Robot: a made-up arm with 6 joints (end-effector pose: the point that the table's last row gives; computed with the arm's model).
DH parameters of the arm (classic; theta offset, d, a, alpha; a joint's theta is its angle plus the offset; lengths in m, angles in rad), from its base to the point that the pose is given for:
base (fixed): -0.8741 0 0.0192 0
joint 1: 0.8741 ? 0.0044 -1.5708
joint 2: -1.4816 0 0.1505 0
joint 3: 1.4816 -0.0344 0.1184 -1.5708
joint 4: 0 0.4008 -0.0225 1.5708
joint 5: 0 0.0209 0.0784 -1.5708
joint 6: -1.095 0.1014 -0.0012 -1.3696
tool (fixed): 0.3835 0.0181 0 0
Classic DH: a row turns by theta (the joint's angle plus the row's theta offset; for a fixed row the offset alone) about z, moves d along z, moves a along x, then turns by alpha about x.
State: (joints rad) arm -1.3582 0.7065 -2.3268 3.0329 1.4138 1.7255
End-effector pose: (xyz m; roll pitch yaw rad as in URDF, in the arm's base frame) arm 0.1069 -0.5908 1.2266 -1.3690 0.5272 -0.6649
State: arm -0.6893 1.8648 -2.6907 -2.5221 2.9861 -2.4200
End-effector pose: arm 0.3136 -0.4310 0.7354 -2.1091 0.6411 1.1940
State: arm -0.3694 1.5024 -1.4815 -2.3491 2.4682 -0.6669
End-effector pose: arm 0.2910 -0.3014 0.4772 -2.0527 0.2056 -3.0571
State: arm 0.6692 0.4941 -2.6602 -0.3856 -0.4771 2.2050
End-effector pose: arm 0.2949 0.2203 1.4057 -1.6377 -0.1039 -1.6207
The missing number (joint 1, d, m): 0.8634
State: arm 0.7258 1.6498 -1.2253 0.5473 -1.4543 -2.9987
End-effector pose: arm 0.1987 0.0792 0.4333 2.7409 0.1992 -2.0151
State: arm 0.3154 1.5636 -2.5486 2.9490 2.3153 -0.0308
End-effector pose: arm 0.6273 0.1701 0.8649 -1.3060 0.1613 -0.5976
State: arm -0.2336 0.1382 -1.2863 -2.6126 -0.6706 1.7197
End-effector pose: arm 0.4559 -0.1126 0.8586 1.1222 -0.3240 2.0993
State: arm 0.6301 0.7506 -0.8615 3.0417 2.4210 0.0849
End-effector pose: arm 0.3825 0.2197 0.6141 -1.9835 0.6574 -0.5255
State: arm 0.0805 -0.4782 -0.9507 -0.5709 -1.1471 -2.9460
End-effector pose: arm 0.3614 0.0609 1.1313 -2.1629 0.1943 -1.0645
